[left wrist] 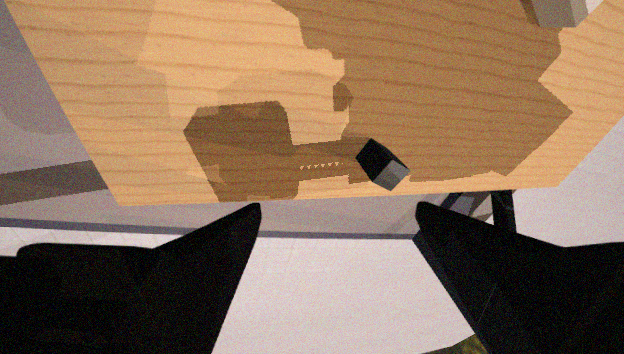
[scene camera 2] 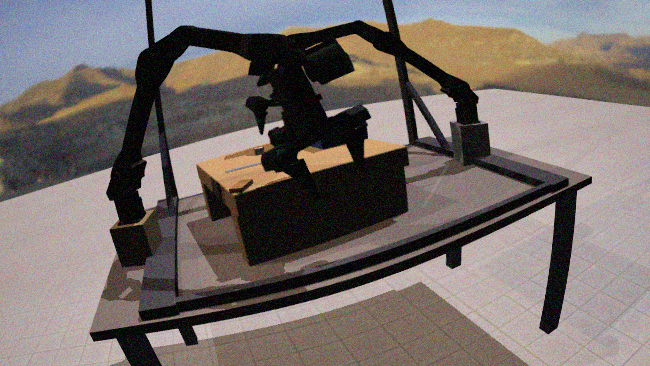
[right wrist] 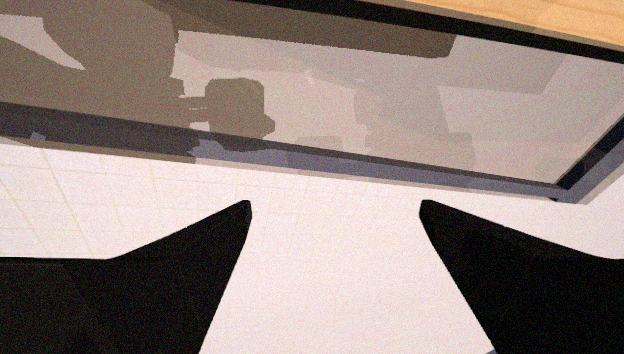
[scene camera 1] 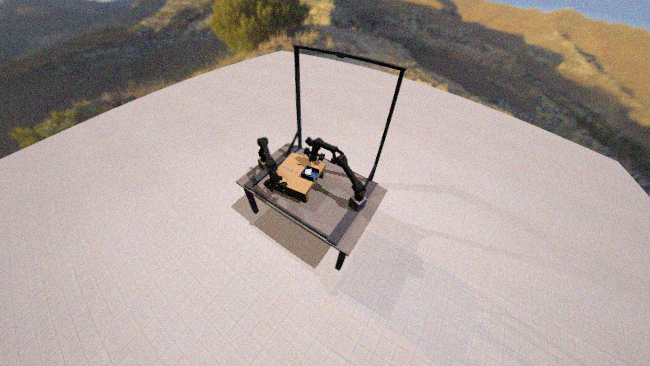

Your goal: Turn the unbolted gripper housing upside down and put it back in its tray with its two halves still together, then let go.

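The pale gripper housing lies in its blue tray on the wooden stand; in scene camera 1 it is too small to tell which side is up or whether its halves meet. In scene camera 2 the right arm hides the housing and most of the tray. My left gripper is open and empty, above the stand's far edge, beyond the tray. My right gripper is open and empty, by the stand's near long edge, away from the tray.
The wooden stand carries a small dark-and-grey block, a thin bluish strip and a flat wooden piece. A grey object shows partly in the left wrist view. Black frame posts stand behind.
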